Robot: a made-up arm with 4 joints.
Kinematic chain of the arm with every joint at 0, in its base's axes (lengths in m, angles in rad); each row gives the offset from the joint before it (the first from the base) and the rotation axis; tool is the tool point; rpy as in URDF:
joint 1: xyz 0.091 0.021 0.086 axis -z
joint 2: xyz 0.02 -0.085 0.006 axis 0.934 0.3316 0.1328
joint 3: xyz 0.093 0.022 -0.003 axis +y
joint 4: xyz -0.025 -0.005 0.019 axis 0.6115 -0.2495 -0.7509
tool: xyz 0.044 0.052 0.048 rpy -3.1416 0 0
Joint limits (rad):
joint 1: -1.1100..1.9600
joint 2: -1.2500..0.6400
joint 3: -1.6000..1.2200
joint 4: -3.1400..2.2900
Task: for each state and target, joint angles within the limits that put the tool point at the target. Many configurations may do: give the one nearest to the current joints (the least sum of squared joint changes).
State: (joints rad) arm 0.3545 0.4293 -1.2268 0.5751
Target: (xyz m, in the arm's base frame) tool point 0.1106 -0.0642 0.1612
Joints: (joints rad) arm 0.6200 0.1920 -0.9317 0.4386
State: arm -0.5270 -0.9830 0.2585 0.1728
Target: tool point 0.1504 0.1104 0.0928
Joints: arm -0.8825 -1.1775 -0.3633 -0.0131
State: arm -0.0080 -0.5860 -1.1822 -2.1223
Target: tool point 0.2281 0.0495 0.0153
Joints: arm -0.4768 -0.5387 -1.6000 -1.4365
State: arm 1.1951 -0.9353 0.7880 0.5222
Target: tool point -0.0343 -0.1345 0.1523
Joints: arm 1.9320 -0.8215 1.0522 0.8128
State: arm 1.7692 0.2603 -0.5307 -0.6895
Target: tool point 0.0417 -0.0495 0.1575
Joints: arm 1.9393 0.5866 -0.8418 -0.3551
